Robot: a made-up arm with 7 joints. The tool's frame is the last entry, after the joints. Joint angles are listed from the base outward. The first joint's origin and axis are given. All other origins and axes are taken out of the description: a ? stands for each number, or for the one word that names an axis. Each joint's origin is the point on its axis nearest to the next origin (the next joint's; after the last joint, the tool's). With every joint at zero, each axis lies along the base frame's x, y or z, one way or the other. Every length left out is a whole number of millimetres.
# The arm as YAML. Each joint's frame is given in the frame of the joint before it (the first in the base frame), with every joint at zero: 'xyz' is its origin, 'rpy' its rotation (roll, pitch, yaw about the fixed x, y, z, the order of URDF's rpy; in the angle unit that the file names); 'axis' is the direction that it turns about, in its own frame. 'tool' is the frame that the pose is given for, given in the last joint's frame.
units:
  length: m
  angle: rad
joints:
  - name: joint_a
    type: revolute
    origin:
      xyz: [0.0, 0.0, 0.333]
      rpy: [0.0, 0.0, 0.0]
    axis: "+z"
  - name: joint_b
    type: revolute
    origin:
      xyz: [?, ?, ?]
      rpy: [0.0, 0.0, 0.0]
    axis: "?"
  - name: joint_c
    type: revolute
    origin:
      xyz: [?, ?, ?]
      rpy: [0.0, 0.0, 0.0]
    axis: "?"
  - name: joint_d
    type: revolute
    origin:
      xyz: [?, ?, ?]
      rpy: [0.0, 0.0, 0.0]
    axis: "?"
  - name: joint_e
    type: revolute
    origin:
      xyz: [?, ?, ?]
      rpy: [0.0, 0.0, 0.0]
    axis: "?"
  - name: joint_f
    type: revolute
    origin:
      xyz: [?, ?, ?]
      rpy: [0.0, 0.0, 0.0]
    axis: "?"
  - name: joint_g
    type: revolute
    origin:
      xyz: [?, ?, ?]
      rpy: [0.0, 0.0, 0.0]
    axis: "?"
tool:
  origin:
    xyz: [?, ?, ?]
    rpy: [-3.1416, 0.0, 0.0]
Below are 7 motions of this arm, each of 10 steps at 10 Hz.
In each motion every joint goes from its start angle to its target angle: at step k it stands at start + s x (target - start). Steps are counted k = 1, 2, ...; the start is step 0. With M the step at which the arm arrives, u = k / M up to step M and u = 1 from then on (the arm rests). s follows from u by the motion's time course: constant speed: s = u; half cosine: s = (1 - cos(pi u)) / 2; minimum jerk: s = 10 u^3 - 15 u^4 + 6 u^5.
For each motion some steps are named. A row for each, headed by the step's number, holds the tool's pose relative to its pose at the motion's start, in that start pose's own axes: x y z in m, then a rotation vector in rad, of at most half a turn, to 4 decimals.
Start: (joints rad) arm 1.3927 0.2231 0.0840 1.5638 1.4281 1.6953 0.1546
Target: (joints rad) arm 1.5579 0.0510 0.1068 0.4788 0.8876 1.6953 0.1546
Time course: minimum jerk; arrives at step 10
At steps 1, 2, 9, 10:
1: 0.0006 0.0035 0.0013 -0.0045 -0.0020 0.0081
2: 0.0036 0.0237 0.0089 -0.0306 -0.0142 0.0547
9: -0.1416 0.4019 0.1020 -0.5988 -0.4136 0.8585
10: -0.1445 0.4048 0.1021 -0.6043 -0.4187 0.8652

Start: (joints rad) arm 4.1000 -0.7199 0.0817 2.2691 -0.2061 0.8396 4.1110
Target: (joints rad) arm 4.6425 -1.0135 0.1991 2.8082 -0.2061 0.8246 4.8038
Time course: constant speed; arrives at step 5
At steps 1, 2, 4, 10:
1: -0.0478 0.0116 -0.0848 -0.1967 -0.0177 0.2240
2: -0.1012 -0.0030 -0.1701 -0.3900 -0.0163 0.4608
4: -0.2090 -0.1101 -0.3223 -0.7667 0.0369 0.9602
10: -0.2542 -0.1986 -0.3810 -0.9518 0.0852 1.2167

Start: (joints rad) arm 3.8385 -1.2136 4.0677 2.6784 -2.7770 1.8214 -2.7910
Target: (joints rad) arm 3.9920 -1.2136 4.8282 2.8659 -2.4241 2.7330 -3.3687
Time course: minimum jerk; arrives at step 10
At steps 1, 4, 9, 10:
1: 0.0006 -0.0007 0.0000 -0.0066 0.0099 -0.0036
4: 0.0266 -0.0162 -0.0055 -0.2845 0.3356 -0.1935
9: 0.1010 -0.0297 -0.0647 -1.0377 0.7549 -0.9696
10: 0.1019 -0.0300 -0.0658 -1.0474 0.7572 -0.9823

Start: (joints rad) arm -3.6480 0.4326 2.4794 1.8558 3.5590 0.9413 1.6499
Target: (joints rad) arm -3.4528 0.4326 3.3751 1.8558 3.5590 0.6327 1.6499
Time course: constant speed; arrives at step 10
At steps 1, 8, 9, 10:
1: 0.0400 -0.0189 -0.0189 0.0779 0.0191 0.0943
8: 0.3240 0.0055 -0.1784 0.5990 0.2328 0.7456
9: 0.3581 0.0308 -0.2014 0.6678 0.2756 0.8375
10: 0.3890 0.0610 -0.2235 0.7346 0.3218 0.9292

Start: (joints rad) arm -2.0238 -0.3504 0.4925 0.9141 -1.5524 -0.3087 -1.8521
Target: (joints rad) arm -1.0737 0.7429 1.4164 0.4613 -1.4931 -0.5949 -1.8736
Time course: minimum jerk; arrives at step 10
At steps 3, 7, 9, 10:
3: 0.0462 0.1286 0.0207 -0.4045 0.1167 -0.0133
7: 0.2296 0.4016 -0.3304 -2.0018 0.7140 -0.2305
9: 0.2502 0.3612 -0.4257 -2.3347 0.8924 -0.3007
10: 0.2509 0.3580 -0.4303 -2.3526 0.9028 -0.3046

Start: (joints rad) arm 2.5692 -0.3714 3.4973 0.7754 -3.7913 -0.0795 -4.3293
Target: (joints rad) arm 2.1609 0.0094 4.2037 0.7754 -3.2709 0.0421 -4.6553
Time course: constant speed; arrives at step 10
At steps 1, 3, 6, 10:
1: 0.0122 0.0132 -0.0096 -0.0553 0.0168 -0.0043
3: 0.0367 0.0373 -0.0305 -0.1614 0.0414 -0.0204
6: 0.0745 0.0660 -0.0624 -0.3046 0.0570 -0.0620
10: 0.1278 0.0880 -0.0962 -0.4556 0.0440 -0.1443

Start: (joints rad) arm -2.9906 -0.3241 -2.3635 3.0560 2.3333 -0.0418 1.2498
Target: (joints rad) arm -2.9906 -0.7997 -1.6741 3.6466 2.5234 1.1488 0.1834
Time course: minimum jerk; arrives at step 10
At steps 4, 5, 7, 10:
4: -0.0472 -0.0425 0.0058 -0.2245 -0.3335 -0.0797
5: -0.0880 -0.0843 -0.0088 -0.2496 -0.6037 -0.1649
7: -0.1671 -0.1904 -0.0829 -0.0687 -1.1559 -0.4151
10: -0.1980 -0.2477 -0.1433 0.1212 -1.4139 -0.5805

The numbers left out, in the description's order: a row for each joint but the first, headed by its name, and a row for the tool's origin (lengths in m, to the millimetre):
joint_b: xyz 0.0 0.0 0.0, axis +y
joint_c: xyz 0.0 0.0 0.282, axis +z
joint_d: xyz 0.045 0.0 0.0, axis -y
joint_e: xyz 0.079 0.0 -0.35, axis -z
joint_f: xyz 0.0 0.0 0.0, axis +y
joint_g: xyz 0.074 0.0 -0.094, axis -z
tool: xyz 0.0 0.0 0.0

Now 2 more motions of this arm.
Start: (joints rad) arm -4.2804 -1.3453 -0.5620 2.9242 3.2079 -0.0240 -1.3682
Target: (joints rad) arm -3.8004 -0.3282 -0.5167 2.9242 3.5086 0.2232 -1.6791
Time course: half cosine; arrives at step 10
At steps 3, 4, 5, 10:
3: 0.0089 0.1630 -0.0064 -0.1795 0.0137 0.0315
4: 0.0077 0.2699 -0.0312 -0.2993 0.0230 0.0630
5: -0.0027 0.3811 -0.0764 -0.4305 0.0332 0.1064
10: -0.1129 0.6455 -0.3192 -0.8426 0.0600 0.2932

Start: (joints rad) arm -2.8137 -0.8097 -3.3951 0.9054 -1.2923 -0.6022 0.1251
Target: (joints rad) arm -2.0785 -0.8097 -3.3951 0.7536 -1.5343 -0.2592 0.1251
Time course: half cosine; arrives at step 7
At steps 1, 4, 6, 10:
1: 0.0077 -0.0114 0.0062 0.0263 -0.0169 -0.0384
4: 0.0606 -0.1514 0.0522 0.2705 -0.2124 -0.5107
6: 0.0628 -0.2342 0.0604 0.3679 -0.3258 -0.8252
10: 0.0615 -0.2455 0.0605 0.3788 -0.3416 -0.8727

